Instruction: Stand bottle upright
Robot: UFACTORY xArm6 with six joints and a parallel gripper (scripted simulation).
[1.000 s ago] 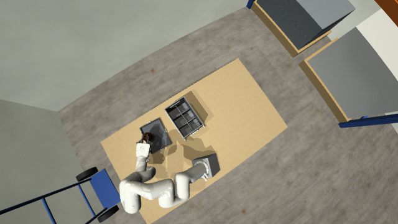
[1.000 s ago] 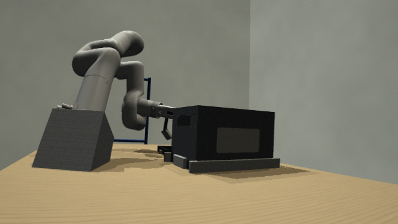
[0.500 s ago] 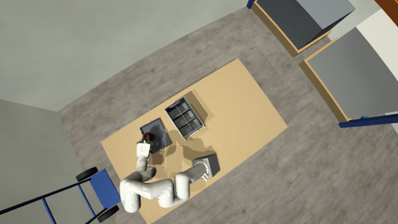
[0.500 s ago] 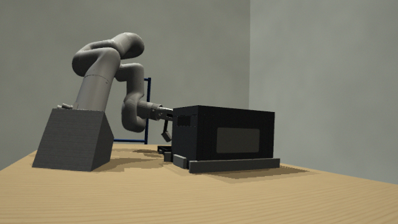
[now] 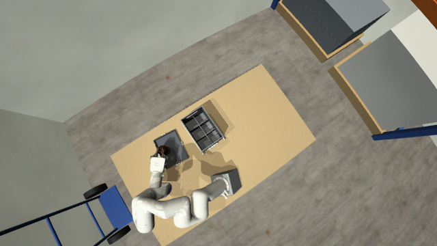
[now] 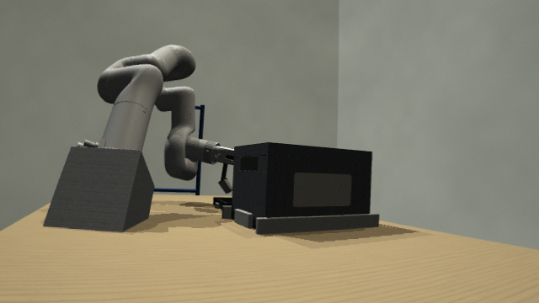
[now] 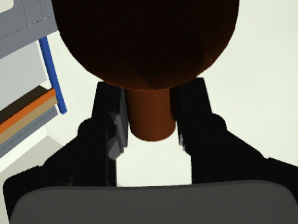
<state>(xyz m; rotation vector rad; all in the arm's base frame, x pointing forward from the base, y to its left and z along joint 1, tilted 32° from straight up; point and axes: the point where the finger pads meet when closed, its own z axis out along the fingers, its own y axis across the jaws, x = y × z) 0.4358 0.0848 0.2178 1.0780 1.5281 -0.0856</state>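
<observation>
Now: hand 60 mm above the brown bottle. Also, from my hand: dark tray 10 mm behind, 40 mm to the right, 130 mm below; then dark crate 60 mm behind, 320 mm to the right, 60 mm below.
</observation>
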